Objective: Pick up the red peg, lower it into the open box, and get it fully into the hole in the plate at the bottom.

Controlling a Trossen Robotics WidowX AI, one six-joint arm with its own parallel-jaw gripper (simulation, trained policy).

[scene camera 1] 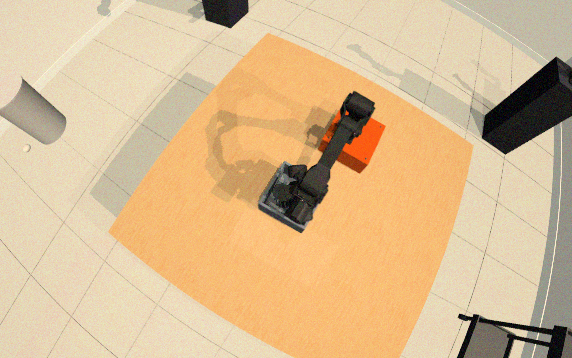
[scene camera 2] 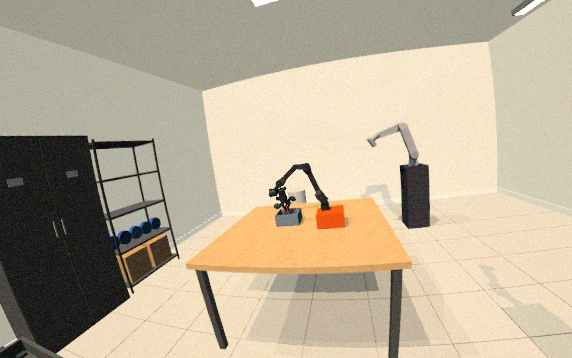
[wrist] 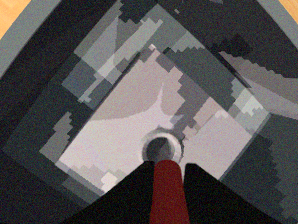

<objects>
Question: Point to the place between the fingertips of my gripper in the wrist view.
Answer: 169, 171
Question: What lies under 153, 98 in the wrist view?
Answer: A pale plate.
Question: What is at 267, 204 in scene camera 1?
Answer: A grey box.
</objects>
